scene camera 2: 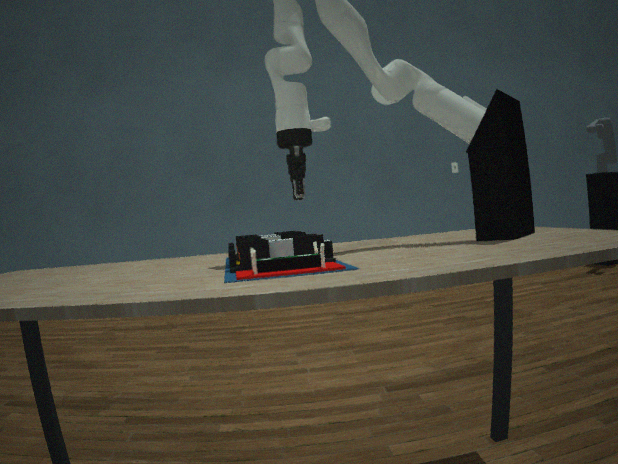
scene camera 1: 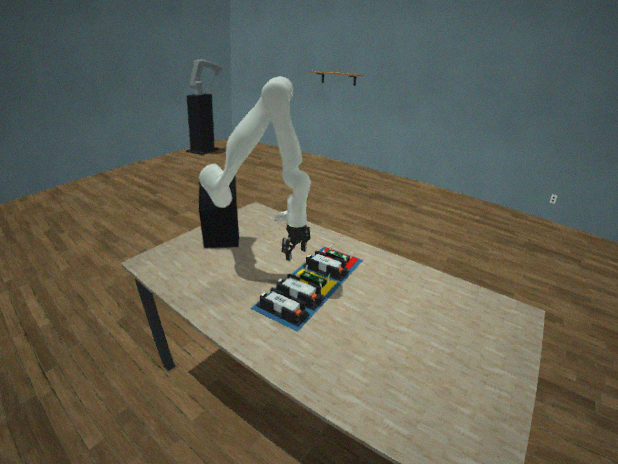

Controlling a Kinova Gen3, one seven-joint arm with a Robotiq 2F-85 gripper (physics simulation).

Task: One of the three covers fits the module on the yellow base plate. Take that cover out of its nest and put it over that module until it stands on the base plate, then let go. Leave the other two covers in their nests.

Observation:
In view: my gripper [scene camera 2: 299, 198] and a blue mat [scene camera 2: 310, 250].
The blue mat also shows in scene camera 1 [scene camera 1: 308, 307].

